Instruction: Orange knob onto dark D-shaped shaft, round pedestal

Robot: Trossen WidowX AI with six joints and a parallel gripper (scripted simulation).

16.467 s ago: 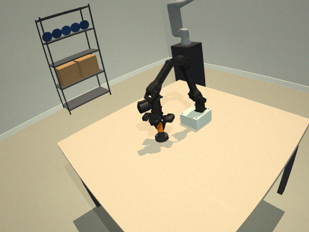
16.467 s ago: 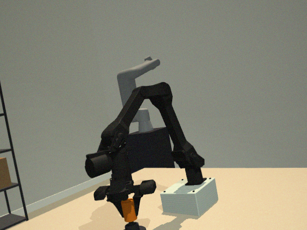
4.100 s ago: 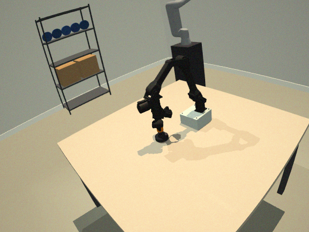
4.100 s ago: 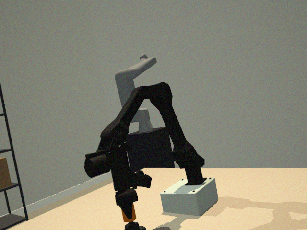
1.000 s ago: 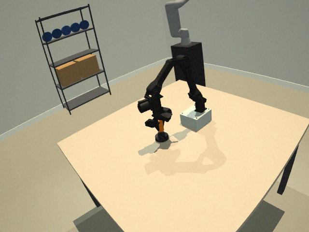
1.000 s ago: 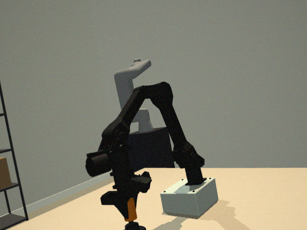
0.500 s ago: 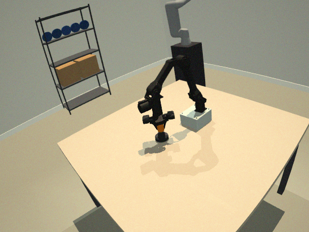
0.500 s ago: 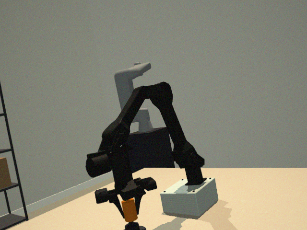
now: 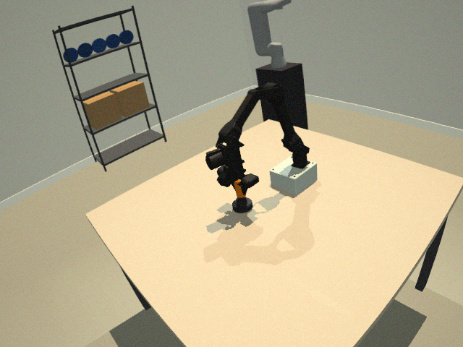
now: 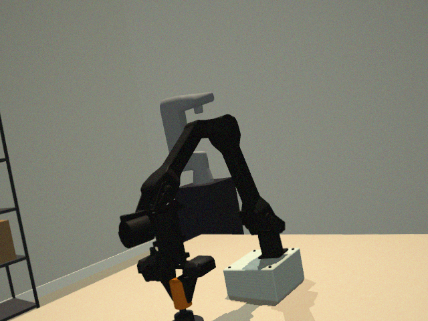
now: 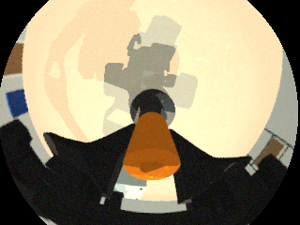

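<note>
The orange knob lies 20 mm above my gripper tip. Round my gripper tip: dark round pedestal (40 mm below).
</note>
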